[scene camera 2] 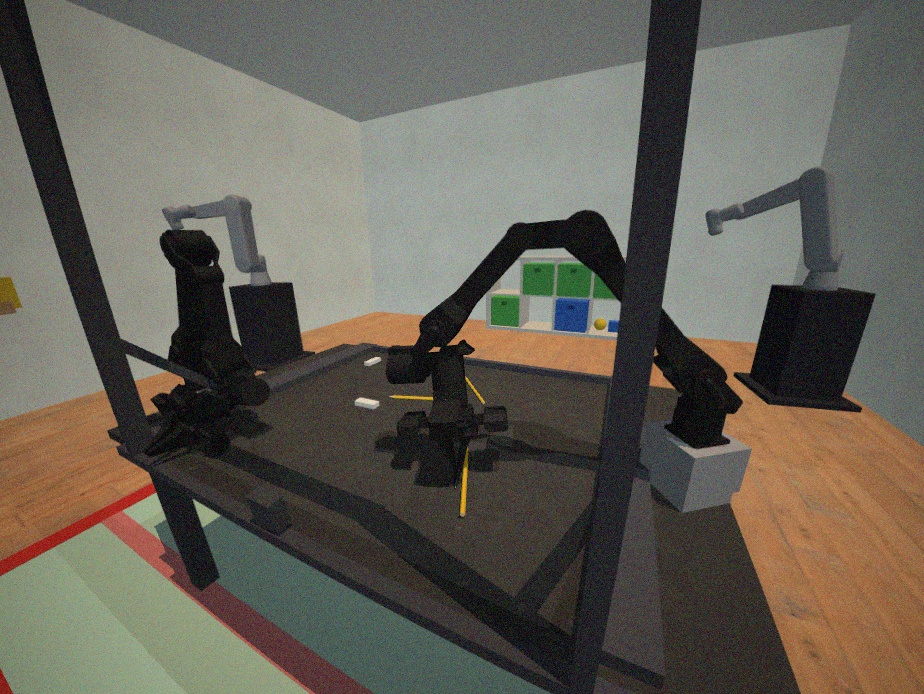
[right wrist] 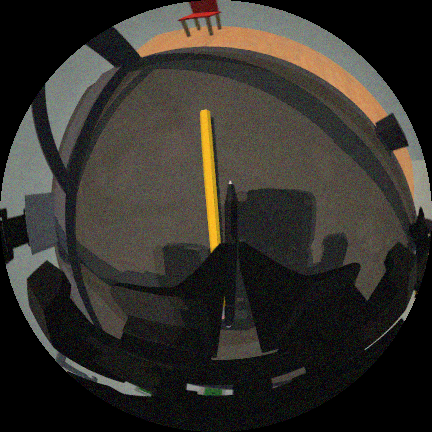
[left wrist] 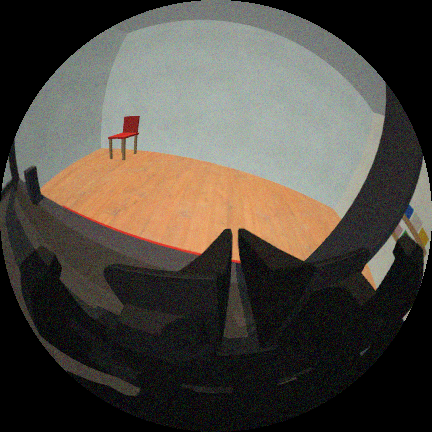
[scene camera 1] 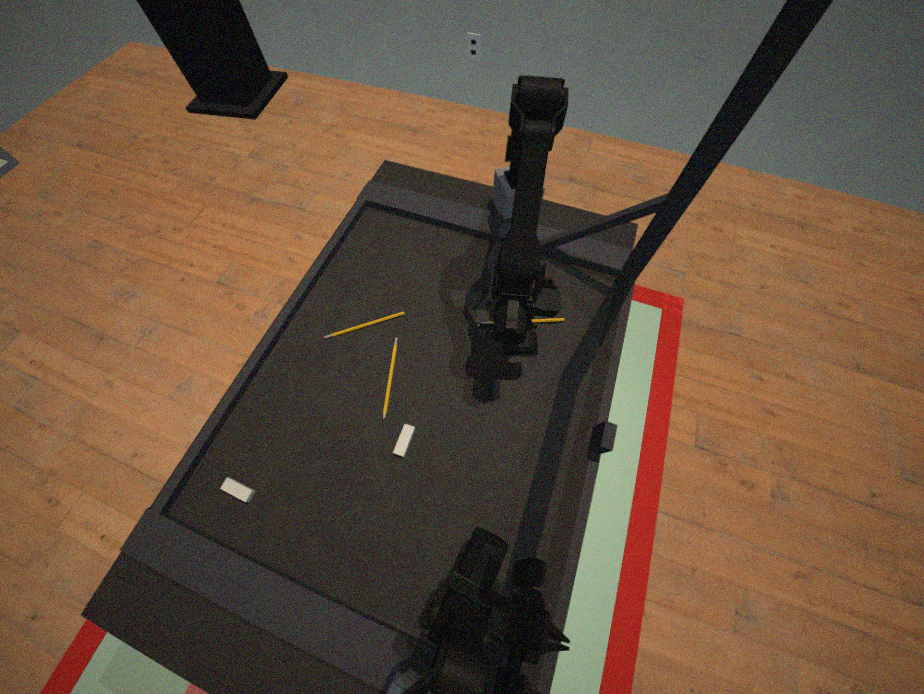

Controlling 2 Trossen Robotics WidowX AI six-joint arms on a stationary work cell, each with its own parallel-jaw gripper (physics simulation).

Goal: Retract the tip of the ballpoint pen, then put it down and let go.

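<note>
The black ballpoint pen lies lengthwise between the fingertips of my right gripper in the right wrist view. Its silvery tip shows at the far end; its clip end is partly hidden behind the fingers. The right gripper is shut on the pen, low at the table top. A yellow pencil lies close along the pen's left side in the right wrist view and runs under the left-hand finger. My left gripper is shut with a thin gap and no object between its fingers, away from the pen.
Two more yellow pencils and two white blocks lie on the dark table. A raised rim surrounds the table top. Dark frame posts stand at the table's edge.
</note>
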